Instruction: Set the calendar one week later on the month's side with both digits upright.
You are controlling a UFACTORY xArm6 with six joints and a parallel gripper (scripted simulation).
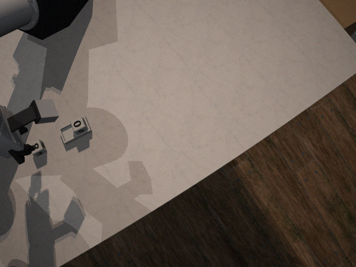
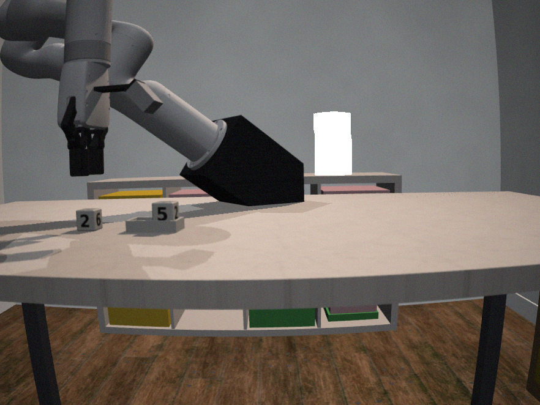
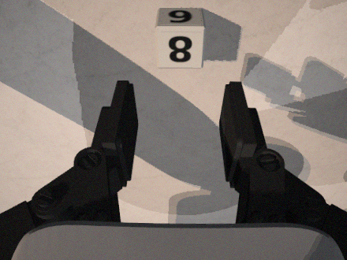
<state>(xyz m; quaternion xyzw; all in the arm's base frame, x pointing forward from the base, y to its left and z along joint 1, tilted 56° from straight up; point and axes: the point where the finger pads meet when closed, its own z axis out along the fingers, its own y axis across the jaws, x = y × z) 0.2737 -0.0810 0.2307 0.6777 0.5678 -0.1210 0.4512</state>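
The white cube is 9 cm below my hand. From my hand the other things lie so: grey tray (10 cm to the left, 9 cm below, 4 cm ahead).
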